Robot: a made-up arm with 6 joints.
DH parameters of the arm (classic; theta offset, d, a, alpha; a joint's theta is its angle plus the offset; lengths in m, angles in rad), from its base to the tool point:
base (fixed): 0 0.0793 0 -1.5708
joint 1: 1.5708 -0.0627 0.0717 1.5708
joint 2: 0 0.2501 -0.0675 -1.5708
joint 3: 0 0.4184 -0.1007 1.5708
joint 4: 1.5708 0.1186 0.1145 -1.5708
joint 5: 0 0.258 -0.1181 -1.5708
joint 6: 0 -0.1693 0.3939 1.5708
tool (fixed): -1.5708 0.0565 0 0
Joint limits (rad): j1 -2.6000..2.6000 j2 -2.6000..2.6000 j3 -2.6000..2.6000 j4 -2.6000..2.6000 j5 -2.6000..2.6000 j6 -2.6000..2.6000
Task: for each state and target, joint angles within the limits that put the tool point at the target. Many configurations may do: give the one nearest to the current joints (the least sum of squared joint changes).
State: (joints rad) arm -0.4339 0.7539 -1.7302 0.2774 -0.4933 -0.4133
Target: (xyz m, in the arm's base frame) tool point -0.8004 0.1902 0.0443
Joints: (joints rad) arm -1.1820 0.8217 -1.6318 -0.1786 -0.2420 -0.5734
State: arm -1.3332 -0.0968 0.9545 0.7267 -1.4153 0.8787
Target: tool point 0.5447 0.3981 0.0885
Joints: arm -0.6521 -0.0656 1.2788 0.6937 -1.0402 0.9870
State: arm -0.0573 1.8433 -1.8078 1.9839 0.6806 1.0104
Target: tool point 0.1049 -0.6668 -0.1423
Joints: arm -0.1831 2.6000 -1.0975 2.0011 0.4778 1.3475
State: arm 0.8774 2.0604 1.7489 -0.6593 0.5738 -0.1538
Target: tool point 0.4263 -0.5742 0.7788
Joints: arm 0.2425 2.1747 1.8194 -0.8853 0.5571 -0.2186
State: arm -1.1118 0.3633 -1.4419 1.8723 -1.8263 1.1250
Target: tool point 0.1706 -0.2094 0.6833
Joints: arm -0.5786 1.0246 -0.8974 2.0392 -1.5005 0.5254
